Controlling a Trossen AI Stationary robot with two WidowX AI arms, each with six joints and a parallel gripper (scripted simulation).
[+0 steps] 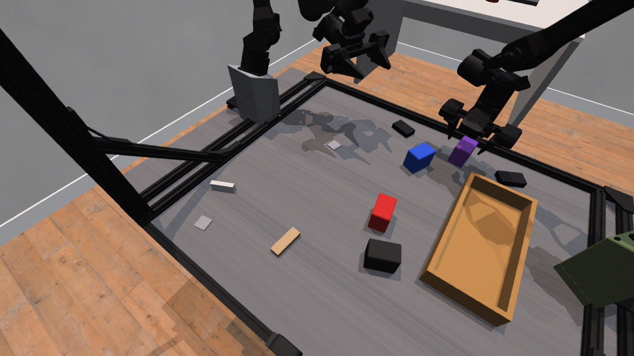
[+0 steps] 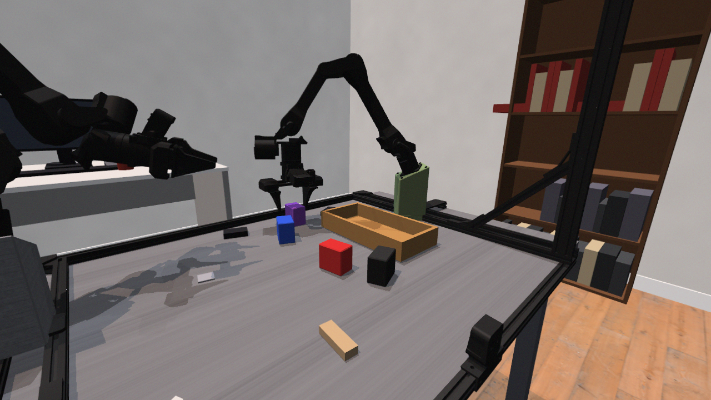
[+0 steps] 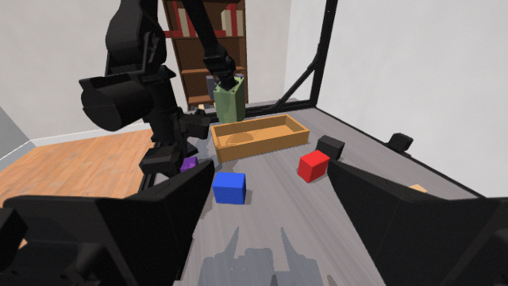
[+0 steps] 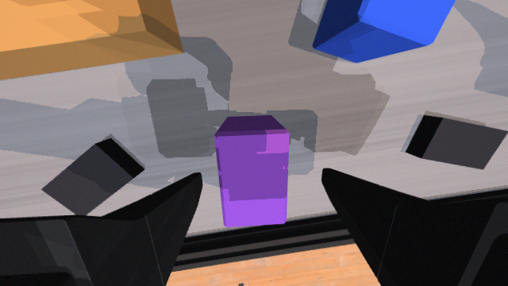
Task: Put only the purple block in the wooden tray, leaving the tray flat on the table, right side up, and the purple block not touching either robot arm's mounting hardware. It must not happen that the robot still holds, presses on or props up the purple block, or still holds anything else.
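My right gripper is now 50 mm above the purple block and 10 mm to the left of it. The rest, counted from my right hand: blue block 100 mm behind, 80 mm to the left, 50 mm below; red block 320 mm behind, 90 mm to the left, 50 mm below; wooden tray 240 mm behind, 120 mm to the right, 60 mm below.
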